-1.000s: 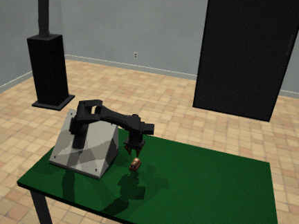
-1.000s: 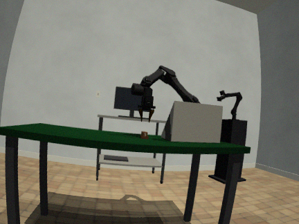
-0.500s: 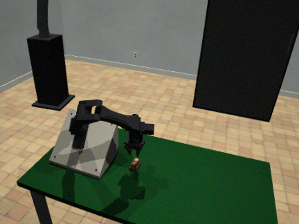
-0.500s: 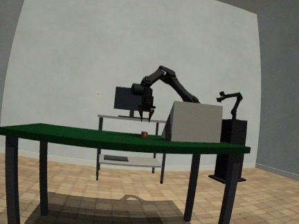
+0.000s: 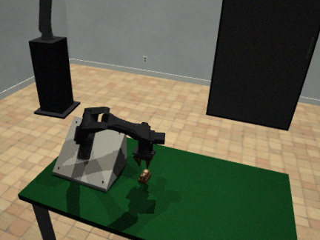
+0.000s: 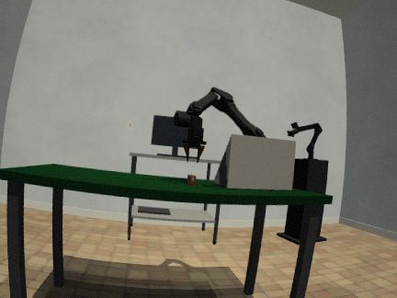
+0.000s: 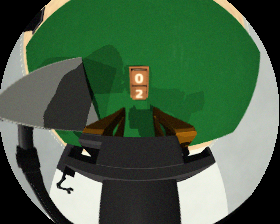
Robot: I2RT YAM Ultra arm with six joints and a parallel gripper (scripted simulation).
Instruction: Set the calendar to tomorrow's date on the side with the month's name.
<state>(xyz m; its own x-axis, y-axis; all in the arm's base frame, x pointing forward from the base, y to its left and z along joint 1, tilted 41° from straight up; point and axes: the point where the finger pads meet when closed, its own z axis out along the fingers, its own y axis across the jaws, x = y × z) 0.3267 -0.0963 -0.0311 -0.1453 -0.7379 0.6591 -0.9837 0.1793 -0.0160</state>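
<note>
Now: hand 100 mm above the wooden calendar tray and 20 mm to the right of it.
</note>
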